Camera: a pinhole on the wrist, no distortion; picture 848 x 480 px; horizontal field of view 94.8 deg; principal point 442.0 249.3 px. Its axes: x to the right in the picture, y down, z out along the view. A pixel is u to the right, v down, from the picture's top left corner.
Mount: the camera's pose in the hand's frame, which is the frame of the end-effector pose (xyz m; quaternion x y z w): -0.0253 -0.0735 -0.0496 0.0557 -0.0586 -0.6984 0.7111
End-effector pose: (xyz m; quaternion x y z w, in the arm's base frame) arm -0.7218 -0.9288 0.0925 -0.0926 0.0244 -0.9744 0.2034
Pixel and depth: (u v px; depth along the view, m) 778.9 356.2 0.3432
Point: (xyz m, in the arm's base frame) -0.8232 -0.6023 0.4271
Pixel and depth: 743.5 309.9 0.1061
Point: -0.7492 -0.7775 0.1587
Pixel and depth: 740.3 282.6 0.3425
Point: -0.7543 -0.6068 0.4021
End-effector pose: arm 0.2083 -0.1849 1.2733 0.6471 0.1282 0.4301 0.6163
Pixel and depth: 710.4 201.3 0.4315
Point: 0.5223 -0.4608 0.9283
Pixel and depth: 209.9 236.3 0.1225
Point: 0.2286 -0.2682 1.2620
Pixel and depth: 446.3 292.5 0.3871
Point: 0.4515 -0.4339 1.2303
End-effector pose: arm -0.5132 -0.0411 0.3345 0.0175 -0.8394 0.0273 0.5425
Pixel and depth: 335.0 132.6 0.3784
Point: -0.7104 -0.0317 0.0265
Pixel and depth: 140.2 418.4 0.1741
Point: -0.6462 0.0132 0.2952
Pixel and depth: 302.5 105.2 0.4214
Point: -0.7248 0.0121 -0.0346
